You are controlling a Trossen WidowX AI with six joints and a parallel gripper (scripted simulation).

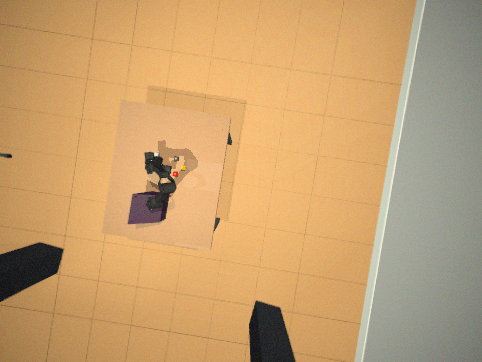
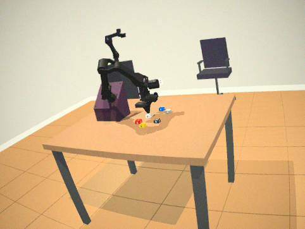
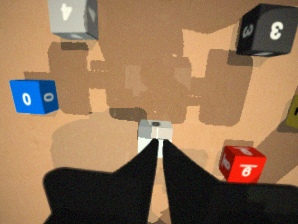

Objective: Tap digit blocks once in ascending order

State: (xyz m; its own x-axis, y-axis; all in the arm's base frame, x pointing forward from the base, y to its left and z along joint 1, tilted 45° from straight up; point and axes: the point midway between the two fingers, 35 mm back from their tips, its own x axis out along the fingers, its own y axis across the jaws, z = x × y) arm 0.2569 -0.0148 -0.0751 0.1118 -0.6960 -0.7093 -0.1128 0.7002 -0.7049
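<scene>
Now: the white block 1 cm behind my gripper tip and 2 cm below it. From my gripper tip the other things lie so: black block: 11 cm ahead, 7 cm to the right, 2 cm below; red block: 2 cm behind, 9 cm to the right, 2 cm below; blue block: 2 cm ahead, 13 cm to the left, 2 cm below.
</scene>
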